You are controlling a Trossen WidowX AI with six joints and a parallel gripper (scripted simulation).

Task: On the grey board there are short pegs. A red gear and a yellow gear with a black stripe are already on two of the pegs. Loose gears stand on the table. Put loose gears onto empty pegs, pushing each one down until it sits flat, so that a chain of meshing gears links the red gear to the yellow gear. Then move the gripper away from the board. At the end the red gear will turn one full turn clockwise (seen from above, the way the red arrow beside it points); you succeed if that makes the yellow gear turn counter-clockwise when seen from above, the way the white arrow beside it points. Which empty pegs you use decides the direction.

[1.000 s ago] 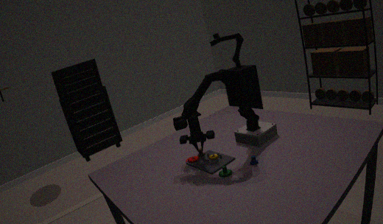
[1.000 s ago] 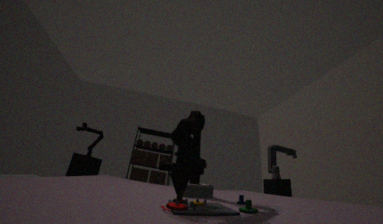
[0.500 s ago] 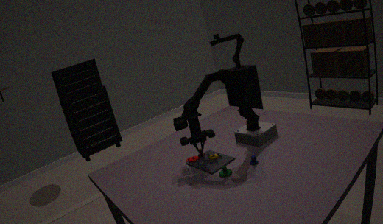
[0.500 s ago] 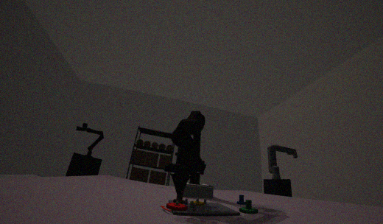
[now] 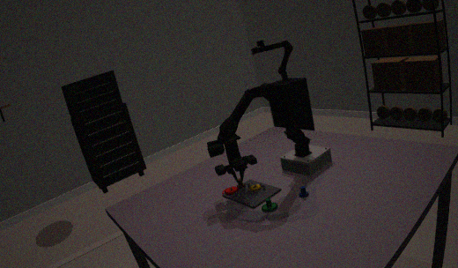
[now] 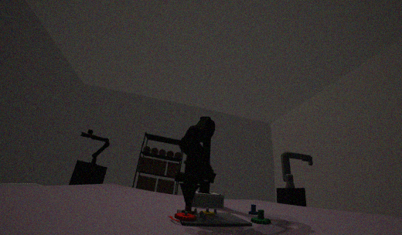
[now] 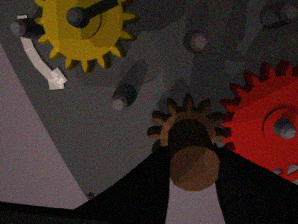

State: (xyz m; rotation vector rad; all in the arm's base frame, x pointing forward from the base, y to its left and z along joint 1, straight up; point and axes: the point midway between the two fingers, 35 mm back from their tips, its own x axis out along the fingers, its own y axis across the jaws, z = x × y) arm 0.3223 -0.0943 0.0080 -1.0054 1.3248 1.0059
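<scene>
The red gear lies 5 cm ahead of my gripper tip, 2 cm below it and 1 cm to the right of it. Round my gripper tip: green gear (25 cm to the left, 3 cm ahead, 2 cm below); blue gear (29 cm to the left, 12 cm behind, 2 cm below); yellow gear (7 cm to the left, 3 cm behind, 2 cm below).
</scene>
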